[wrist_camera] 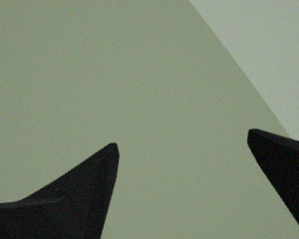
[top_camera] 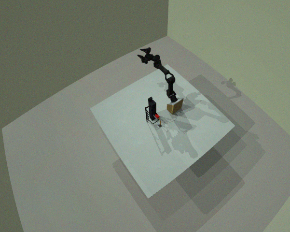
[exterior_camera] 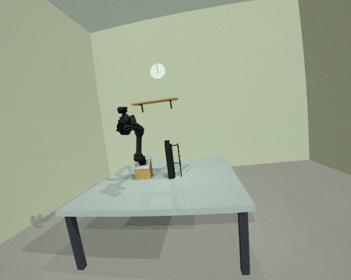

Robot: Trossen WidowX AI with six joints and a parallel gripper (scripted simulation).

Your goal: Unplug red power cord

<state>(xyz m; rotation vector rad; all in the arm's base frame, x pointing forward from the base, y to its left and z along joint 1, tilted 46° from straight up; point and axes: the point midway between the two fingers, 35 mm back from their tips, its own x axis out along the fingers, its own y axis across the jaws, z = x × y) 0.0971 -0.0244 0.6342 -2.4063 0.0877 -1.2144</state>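
The red plug lies 47 cm to the left of my gripper tip, 45 cm below it and 22 cm ahead of it. Round my gripper tip: grey block: 61 cm below, 54 cm to the left, 23 cm ahead.
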